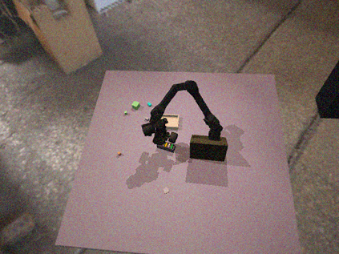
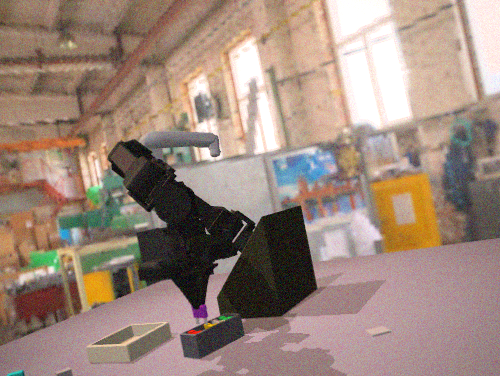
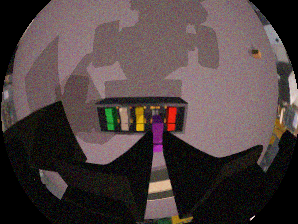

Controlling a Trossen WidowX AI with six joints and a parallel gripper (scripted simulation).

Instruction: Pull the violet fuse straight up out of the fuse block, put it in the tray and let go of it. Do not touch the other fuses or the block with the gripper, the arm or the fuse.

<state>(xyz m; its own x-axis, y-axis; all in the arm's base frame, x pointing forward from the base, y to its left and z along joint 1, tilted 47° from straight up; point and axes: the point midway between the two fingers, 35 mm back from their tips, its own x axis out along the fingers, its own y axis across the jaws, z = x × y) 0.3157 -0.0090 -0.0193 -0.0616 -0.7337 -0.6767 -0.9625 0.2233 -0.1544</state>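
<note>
Now: gripper tip 20 mm past the beige tray, 190 mm to the left of it and 70 mm above it. Round my gripper tip: violet fuse (10 mm below); then grey bit (140 mm ahead, 200 mm to the right, 60 mm below); then teal bit (140 mm ahead, 330 mm to the right, 70 mm below).
</note>
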